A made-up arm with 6 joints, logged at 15 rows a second.
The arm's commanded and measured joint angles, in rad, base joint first. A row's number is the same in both.
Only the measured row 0 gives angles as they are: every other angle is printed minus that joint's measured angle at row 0.
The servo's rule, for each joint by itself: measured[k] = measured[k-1] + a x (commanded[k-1-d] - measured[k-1]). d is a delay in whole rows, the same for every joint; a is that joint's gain. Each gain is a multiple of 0.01, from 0.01 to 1. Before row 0 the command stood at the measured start. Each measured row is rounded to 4 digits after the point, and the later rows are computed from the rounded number. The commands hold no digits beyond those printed.
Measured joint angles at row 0:
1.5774, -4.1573, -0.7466, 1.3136, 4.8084, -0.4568
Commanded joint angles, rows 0 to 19:
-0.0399, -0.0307, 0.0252, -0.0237, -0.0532, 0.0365
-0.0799, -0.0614, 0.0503, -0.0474, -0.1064, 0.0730
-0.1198, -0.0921, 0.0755, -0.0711, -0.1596, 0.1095
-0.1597, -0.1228, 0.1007, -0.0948, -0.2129, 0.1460
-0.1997, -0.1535, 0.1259, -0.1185, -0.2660, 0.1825
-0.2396, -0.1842, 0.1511, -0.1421, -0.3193, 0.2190
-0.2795, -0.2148, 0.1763, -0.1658, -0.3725, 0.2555
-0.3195, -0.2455, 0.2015, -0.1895, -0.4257, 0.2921
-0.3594, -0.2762, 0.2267, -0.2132, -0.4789, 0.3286
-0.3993, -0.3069, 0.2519, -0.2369, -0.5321, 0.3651
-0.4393, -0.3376, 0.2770, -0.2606, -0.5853, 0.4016
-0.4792, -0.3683, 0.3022, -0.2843, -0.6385, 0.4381
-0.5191, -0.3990, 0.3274, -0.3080, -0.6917, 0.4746
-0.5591, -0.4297, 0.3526, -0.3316, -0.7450, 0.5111
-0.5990, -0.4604, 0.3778, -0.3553, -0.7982, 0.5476
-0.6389, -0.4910, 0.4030, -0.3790, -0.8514, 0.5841
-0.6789, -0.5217, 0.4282, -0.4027, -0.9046, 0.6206
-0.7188, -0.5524, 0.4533, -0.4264, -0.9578, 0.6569
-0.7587, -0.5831, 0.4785, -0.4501, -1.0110, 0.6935
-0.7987, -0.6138, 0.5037, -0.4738, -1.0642, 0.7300
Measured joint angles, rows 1 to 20:
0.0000, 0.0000, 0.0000, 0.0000, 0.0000, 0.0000
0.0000, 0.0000, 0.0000, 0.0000, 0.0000, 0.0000
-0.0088, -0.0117, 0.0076, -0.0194, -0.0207, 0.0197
-0.0244, -0.0306, 0.0204, -0.0424, -0.0541, 0.0485
-0.0454, -0.0540, 0.0369, -0.0659, -0.0952, 0.0814
-0.0705, -0.0801, 0.0560, -0.0896, -0.1411, 0.1163
-0.0989, -0.1080, 0.0770, -0.1133, -0.1898, 0.1520
-0.1299, -0.1370, 0.0992, -0.1369, -0.2403, 0.1882
-0.1628, -0.1666, 0.1223, -0.1606, -0.2919, 0.2245
-0.1973, -0.1966, 0.1461, -0.1843, -0.3441, 0.2610
-0.2330, -0.2268, 0.1703, -0.2080, -0.3967, 0.2975
-0.2696, -0.2572, 0.1948, -0.2317, -0.4495, 0.3340
-0.3069, -0.2878, 0.2195, -0.2554, -0.5025, 0.3705
-0.3448, -0.3184, 0.2443, -0.2791, -0.5555, 0.4070
-0.3831, -0.3490, 0.2692, -0.3028, -0.6086, 0.4435
-0.4218, -0.3797, 0.2942, -0.3264, -0.6618, 0.4800
-0.4608, -0.4104, 0.3193, -0.3501, -0.7150, 0.5165
-0.5000, -0.4410, 0.3444, -0.3738, -0.7682, 0.5530
-0.5394, -0.4717, 0.3695, -0.3975, -0.8214, 0.5895
-0.5789, -0.5024, 0.3946, -0.4212, -0.8746, 0.6259
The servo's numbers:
d 2
a 0.22 0.38 0.30 0.82 0.39 0.54

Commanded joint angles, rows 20 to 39:
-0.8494, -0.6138, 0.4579, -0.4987, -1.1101, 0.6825
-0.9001, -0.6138, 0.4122, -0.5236, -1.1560, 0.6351
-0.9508, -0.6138, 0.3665, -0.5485, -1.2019, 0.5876
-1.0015, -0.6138, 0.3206, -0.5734, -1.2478, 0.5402
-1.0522, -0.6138, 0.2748, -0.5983, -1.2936, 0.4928
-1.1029, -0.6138, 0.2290, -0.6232, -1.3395, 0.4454
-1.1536, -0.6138, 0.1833, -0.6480, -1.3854, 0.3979
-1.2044, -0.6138, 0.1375, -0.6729, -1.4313, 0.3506
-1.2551, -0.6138, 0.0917, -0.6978, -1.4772, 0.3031
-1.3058, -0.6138, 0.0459, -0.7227, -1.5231, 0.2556
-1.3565, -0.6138, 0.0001, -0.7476, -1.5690, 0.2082
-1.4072, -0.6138, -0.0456, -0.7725, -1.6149, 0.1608
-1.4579, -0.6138, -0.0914, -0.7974, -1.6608, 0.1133
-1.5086, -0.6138, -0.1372, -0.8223, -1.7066, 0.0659
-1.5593, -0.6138, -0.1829, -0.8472, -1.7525, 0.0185
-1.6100, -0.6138, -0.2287, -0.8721, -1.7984, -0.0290
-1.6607, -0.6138, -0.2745, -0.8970, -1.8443, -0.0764
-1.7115, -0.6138, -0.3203, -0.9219, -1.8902, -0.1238
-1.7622, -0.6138, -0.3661, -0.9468, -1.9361, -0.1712
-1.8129, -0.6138, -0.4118, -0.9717, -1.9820, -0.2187
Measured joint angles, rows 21 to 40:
-0.6185, -0.5331, 0.4198, -0.4449, -0.9278, 0.6624
-0.6581, -0.5638, 0.4450, -0.4686, -0.9810, 0.6989
-0.7002, -0.5828, 0.4489, -0.4933, -1.0313, 0.6900
-0.7442, -0.5946, 0.4379, -0.5181, -1.0799, 0.6604
-0.7897, -0.6019, 0.4165, -0.5430, -1.1275, 0.6211
-0.8363, -0.6064, 0.3877, -0.5679, -1.1744, 0.5774
-0.8838, -0.6092, 0.3538, -0.5928, -1.2209, 0.5317
-0.9320, -0.6109, 0.3164, -0.6177, -1.2672, 0.4851
-0.9808, -0.6120, 0.2765, -0.6425, -1.3133, 0.4380
-1.0300, -0.6127, 0.2348, -0.6674, -1.3593, 0.3908
-1.0795, -0.6131, 0.1919, -0.6923, -1.4053, 0.3434
-1.1293, -0.6134, 0.1481, -0.7172, -1.4512, 0.2960
-1.1793, -0.6136, 0.1037, -0.7421, -1.4971, 0.2486
-1.2294, -0.6137, 0.0589, -0.7670, -1.5430, 0.2012
-1.2797, -0.6137, 0.0138, -0.7919, -1.5889, 0.1537
-1.3301, -0.6137, -0.0315, -0.8168, -1.6348, 0.1063
-1.3805, -0.6137, -0.0769, -0.8417, -1.6807, 0.0589
-1.4310, -0.6137, -0.1224, -0.8666, -1.7266, 0.0114
-1.4815, -0.6137, -0.1680, -0.8915, -1.7725, -0.0360
-1.5321, -0.6137, -0.2137, -0.9164, -1.8184, -0.0834

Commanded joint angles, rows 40 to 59:
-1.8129, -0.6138, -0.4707, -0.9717, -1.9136, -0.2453
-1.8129, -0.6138, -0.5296, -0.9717, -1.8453, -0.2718
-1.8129, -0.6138, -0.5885, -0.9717, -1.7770, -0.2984
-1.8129, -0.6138, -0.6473, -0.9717, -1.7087, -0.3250
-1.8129, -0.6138, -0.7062, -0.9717, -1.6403, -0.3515
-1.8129, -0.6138, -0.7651, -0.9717, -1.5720, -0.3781
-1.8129, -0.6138, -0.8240, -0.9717, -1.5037, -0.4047
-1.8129, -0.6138, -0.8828, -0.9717, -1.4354, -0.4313
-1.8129, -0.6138, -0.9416, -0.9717, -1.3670, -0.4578
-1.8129, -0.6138, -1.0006, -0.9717, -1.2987, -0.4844
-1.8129, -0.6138, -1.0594, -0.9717, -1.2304, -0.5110
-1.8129, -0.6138, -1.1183, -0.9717, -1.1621, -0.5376
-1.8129, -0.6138, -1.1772, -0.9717, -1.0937, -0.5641
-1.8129, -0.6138, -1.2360, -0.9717, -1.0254, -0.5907
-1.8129, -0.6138, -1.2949, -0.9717, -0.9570, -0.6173
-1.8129, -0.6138, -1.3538, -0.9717, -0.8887, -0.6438
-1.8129, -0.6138, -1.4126, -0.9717, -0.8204, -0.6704
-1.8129, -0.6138, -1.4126, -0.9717, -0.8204, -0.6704
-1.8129, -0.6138, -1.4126, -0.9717, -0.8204, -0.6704
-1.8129, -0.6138, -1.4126, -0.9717, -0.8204, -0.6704
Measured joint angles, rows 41 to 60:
-1.5827, -0.6137, -0.2594, -0.9413, -1.8643, -0.1308
-1.6333, -0.6137, -0.3051, -0.9662, -1.9102, -0.1783
-1.6728, -0.6137, -0.3548, -0.9707, -1.9115, -0.2145
-1.7036, -0.6137, -0.4072, -0.9715, -1.8857, -0.2454
-1.7276, -0.6137, -0.4616, -0.9717, -1.8433, -0.2740
-1.7464, -0.6137, -0.5173, -0.9717, -1.7908, -0.3015
-1.7610, -0.6137, -0.5740, -0.9717, -1.7321, -0.3285
-1.7724, -0.6137, -0.6313, -0.9717, -1.6697, -0.3553
-1.7813, -0.6137, -0.6891, -0.9717, -1.6050, -0.3820
-1.7883, -0.6137, -0.7472, -0.9717, -1.5389, -0.4086
-1.7937, -0.6137, -0.8055, -0.9717, -1.4719, -0.4352
-1.7979, -0.6137, -0.8640, -0.9717, -1.4044, -0.4618
-1.8012, -0.6137, -0.9226, -0.9717, -1.3365, -0.4884
-1.8038, -0.6137, -0.9813, -0.9717, -1.2685, -0.5150
-1.8058, -0.6137, -1.0401, -0.9717, -1.2003, -0.5415
-1.8074, -0.6137, -1.0989, -0.9717, -1.1321, -0.5681
-1.8086, -0.6137, -1.1577, -0.9717, -1.0638, -0.5947
-1.8095, -0.6137, -1.2165, -0.9717, -0.9955, -0.6212
-1.8102, -0.6137, -1.2753, -0.9717, -0.9272, -0.6478
-1.8108, -0.6137, -1.3165, -0.9717, -0.8855, -0.6600

